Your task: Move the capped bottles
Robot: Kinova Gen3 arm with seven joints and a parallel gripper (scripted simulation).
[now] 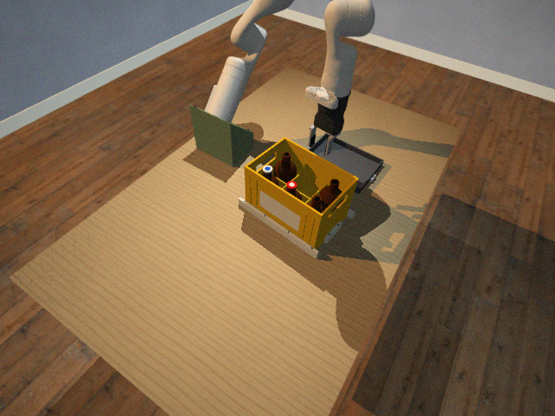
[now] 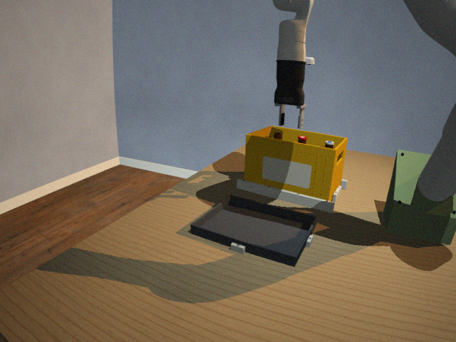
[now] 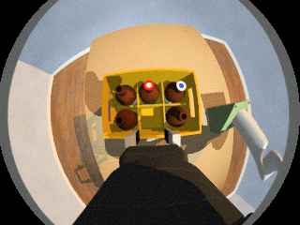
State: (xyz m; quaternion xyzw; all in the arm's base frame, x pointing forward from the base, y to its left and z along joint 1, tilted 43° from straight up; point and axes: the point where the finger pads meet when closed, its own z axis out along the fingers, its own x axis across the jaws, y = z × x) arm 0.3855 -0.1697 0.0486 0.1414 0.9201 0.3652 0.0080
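My hand is 12 cm past the white-label bottle, 9 cm to the left of it and 14 cm above it. The rest, counted from my hand: yellow crate 2 cm behind, 7 cm to the right, 15 cm below; then dark tray 4 cm ahead, 22 cm to the left, 22 cm below.
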